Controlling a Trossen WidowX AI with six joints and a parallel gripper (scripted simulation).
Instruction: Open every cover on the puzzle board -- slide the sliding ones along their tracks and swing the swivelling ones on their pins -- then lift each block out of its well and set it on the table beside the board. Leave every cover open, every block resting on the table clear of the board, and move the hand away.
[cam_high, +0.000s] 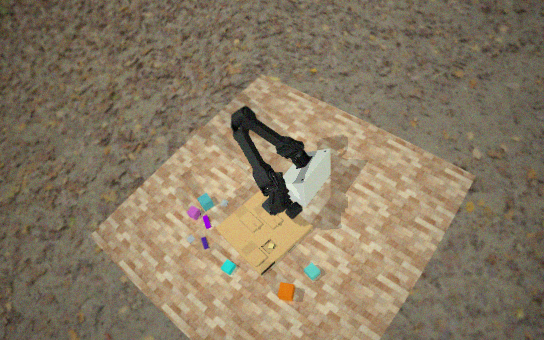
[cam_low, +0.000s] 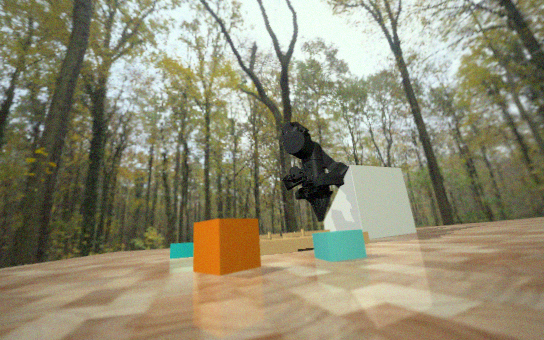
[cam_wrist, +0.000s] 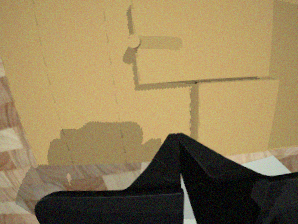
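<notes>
Right now the tan puzzle board is 110 mm ahead of my gripper tip, 30 mm to the right of it and 30 mm below it. The rest, counted from my gripper tip: orange cube (300 mm ahead, 180 mm to the left, 30 mm below); then teal block (230 mm to the left, 170 mm ahead, 40 mm below); then purple block (290 mm to the right, 190 mm ahead, 50 mm below).
</notes>
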